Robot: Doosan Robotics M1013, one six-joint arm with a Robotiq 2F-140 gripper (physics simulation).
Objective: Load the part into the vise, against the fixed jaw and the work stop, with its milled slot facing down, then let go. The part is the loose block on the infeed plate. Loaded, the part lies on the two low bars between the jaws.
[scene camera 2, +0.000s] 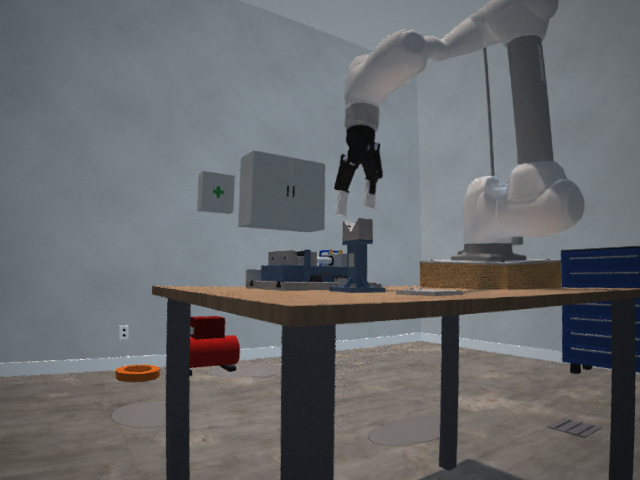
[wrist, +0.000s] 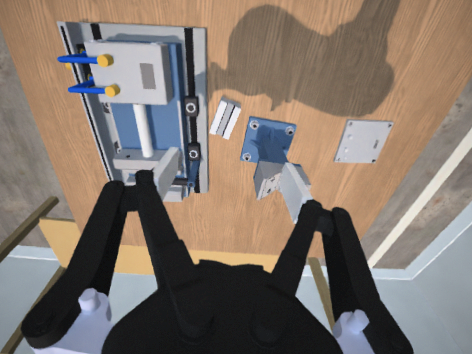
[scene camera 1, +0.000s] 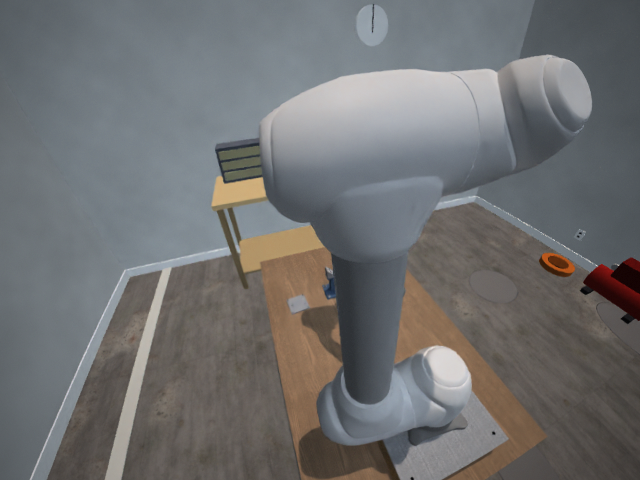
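Seen in the pictures: gripper, fingertip midpoint: (scene camera 2: 354,211) (wrist: 231,166); arm's base, origin of the base link: (scene camera 2: 487,260).
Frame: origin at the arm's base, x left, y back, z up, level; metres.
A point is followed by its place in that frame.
The part (wrist: 225,118) @(x 0.069, y -0.574, z -0.067 m), a small pale block, lies on the table between the vise and a blue stand, off the infeed plate. A dark lengthwise groove shows on its upward side in the wrist view. The infeed plate (scene camera 1: 297,304) @(x 0.349, y -0.553, z -0.083 m) (wrist: 363,142) @(x 0.346, y -0.557, z -0.083 m) bears no block. The vise (scene camera 2: 289,273) @(x 0.029, y -0.718, z -0.052 m) (wrist: 125,120) @(x -0.085, y -0.603, z -0.031 m) has a blue bed and grey jaws; its near end is partly hidden by a finger in the wrist view, and I cannot make out the two low bars. My gripper (scene camera 2: 355,202) @(x 0.075, y -0.564, z 0.105 m) (wrist: 231,166) @(x 0.075, y -0.564, z 0.105 m) is open and empty, high above the table, over the stand in scene camera 2.
The blue stand (scene camera 2: 356,263) @(x 0.177, y -0.620, z -0.029 m) (wrist: 272,142) @(x 0.160, y -0.591, z -0.054 m) carries a grey V-notched block (scene camera 2: 357,230) @(x 0.187, y -0.624, z 0.043 m) and rises between the vise and the infeed plate. Blue hoses with yellow fittings (wrist: 104,60) @(x -0.087, y -0.512, z 0.019 m) stick out at the vise's far jaw. The arm hides much of the table (scene camera 1: 305,356) @(x 0.346, y -0.291, z -0.091 m) in scene camera 1.
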